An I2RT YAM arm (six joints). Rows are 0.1 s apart.
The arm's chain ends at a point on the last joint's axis. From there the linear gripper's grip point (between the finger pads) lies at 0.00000 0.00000 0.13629 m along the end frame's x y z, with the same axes.
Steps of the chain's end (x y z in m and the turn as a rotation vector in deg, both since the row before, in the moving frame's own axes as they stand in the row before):
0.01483 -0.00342 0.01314 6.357 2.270 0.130
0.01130 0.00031 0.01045 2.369 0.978 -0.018
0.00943 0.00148 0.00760 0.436 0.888 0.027
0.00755 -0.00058 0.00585 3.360 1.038 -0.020
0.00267 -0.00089 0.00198 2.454 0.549 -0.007
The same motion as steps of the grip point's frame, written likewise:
0.02023 -0.01850 0.01220 6.357 2.270 0.130
0.01362 -0.00532 0.01031 2.369 0.978 -0.018
0.01154 0.00044 0.00758 0.436 0.888 0.027
0.01002 -0.00857 0.00559 3.360 1.038 -0.020
0.00398 -0.00673 0.00185 2.454 0.549 -0.007

